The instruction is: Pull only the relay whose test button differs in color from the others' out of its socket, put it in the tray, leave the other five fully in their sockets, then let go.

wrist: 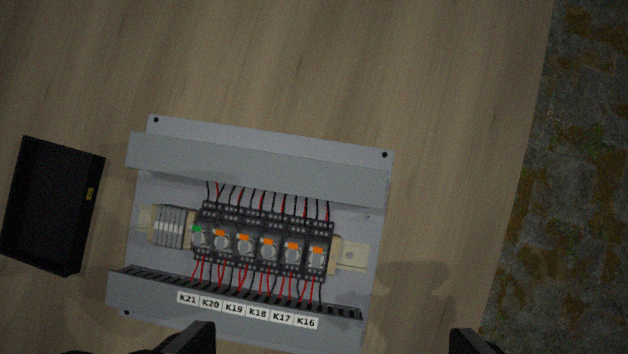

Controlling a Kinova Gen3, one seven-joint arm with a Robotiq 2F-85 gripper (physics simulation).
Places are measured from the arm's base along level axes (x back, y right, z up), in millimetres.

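Pixels of known places: gripper, fingertip midpoint: (331, 353).
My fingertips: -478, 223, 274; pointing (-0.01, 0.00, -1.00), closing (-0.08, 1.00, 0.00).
Observation:
Behind a point stands the place of what it marks, as x, y, z.
Six clear-topped relays stand in a row in black sockets on a grey panel. The leftmost relay (199, 237) {-475, 74, -39}, above the label K21, has a green test button (196, 228) {-485, 70, -38}. The other relays, such as the one at the right end (317, 257) {-468, 206, -39}, have orange test buttons. All six stand in their sockets. The black tray (50, 205) {-483, -166, -104} lies left of the panel, with no relay visible in it. My gripper (332, 340) {-478, 223, 274} is open and empty, its fingers wide apart at the bottom edge of the wrist view, high above the panel's lower part.
The panel (270, 137) {-600, 132, -104} carries an upper grey duct (250, 165) {-560, 122, -44} and a lower slotted duct (145, 295) {-399, 13, -44} with wires running to both. Grey terminal blocks (169, 227) {-480, 30, -60} sit left of the relays on the rail (360, 255) {-466, 256, -103}. The table edge runs down the right, with stone floor (580, 175) beyond.

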